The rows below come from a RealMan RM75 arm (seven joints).
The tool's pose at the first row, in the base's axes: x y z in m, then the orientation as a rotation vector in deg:
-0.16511, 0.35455, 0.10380, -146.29, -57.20, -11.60
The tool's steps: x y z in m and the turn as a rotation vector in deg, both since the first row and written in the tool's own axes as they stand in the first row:
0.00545, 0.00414, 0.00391, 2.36, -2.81, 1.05
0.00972, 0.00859, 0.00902, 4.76, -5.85, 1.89
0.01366, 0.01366, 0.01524, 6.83, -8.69, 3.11
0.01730, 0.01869, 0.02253, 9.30, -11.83, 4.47
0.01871, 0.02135, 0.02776, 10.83, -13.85, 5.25
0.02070, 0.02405, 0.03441, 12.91, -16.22, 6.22
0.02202, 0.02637, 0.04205, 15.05, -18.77, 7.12
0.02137, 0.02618, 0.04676, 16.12, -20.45, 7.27
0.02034, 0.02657, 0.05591, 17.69, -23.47, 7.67
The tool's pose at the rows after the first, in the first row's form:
-0.15833, 0.35675, 0.10044, -145.54, -56.51, -6.51
-0.15221, 0.35850, 0.09558, -144.60, -56.12, -1.21
-0.14592, 0.36008, 0.08942, -143.94, -55.17, 3.73
-0.13989, 0.36193, 0.08222, -142.89, -54.04, 9.22
-0.13709, 0.36315, 0.07702, -142.15, -53.41, 12.67
-0.13385, 0.36528, 0.07066, -140.95, -52.52, 16.82
-0.13136, 0.36766, 0.06333, -139.60, -51.74, 21.15
-0.13200, 0.36930, 0.05891, -138.83, -51.83, 23.73
-0.13256, 0.37212, 0.05016, -137.75, -51.84, 28.24

